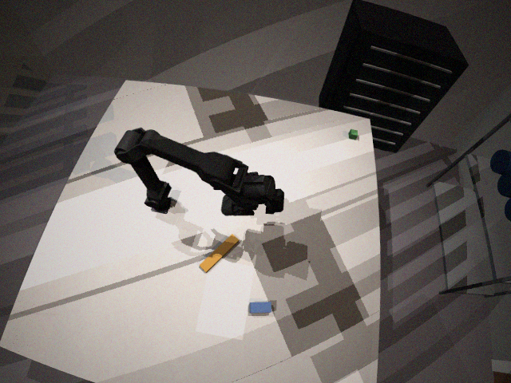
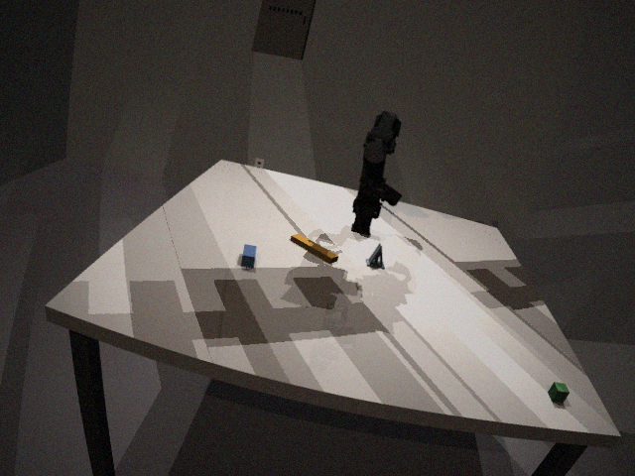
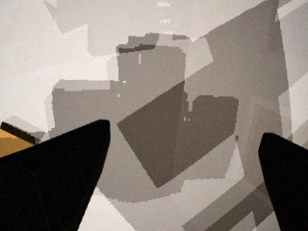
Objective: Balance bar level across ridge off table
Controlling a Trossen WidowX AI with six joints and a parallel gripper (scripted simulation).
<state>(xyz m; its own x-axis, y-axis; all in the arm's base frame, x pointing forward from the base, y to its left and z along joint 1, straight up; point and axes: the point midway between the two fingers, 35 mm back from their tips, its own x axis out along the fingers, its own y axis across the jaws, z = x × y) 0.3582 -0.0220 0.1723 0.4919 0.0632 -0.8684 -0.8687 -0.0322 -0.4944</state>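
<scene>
Right now my gripper tip is 120 mm past the bar, 120 mm to the left of it and 130 mm above it. From my gripper tip the other things lie so: blue block 40 mm ahead, 280 mm to the right, 130 mm below; green cube 360 mm ahead, 520 mm to the left, 130 mm below.
</scene>
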